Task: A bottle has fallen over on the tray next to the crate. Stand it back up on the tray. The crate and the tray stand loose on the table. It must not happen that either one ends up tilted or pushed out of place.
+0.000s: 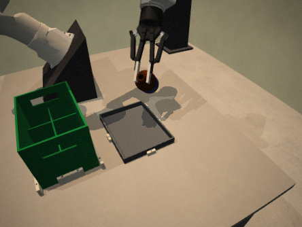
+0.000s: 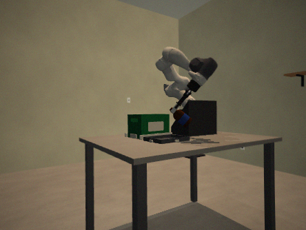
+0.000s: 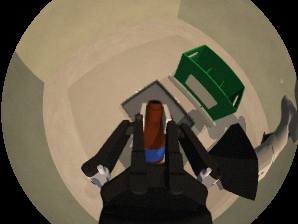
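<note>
Right now the bottle is 5 cm below my hand, 2 cm to the left of it and 2 cm behind it. Round my hand: green crate 32 cm to the right, 13 cm below, 1 cm behind; then dark tray 20 cm below, 6 cm to the right, 3 cm ahead.
</note>
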